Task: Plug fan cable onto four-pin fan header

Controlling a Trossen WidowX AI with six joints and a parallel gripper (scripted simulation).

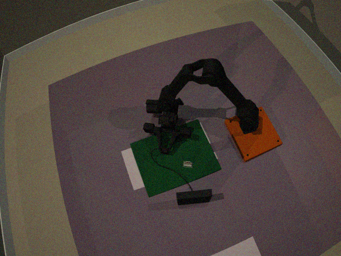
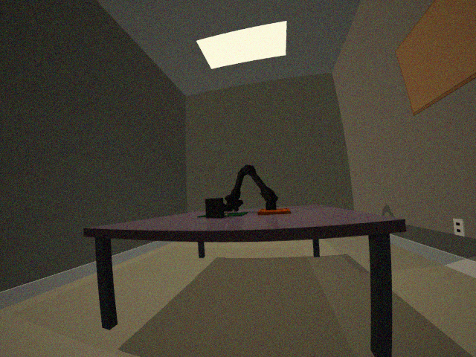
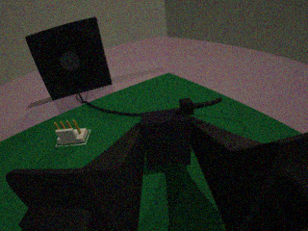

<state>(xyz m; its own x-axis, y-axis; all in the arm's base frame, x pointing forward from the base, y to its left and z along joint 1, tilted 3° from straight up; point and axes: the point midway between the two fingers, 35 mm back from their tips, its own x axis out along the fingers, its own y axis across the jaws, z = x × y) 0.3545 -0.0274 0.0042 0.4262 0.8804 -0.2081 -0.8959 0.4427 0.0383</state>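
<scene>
My gripper tip is 10 mm to the left of the dark plug and 10 mm above it. From my gripper tip the other things lie so: black fan 210 mm to the left, 50 mm behind, 30 mm above; then green board 50 mm below, 30 mm behind, 20 mm to the left; then white four-pin fan header 70 mm to the left, 70 mm behind, 30 mm below.
</scene>
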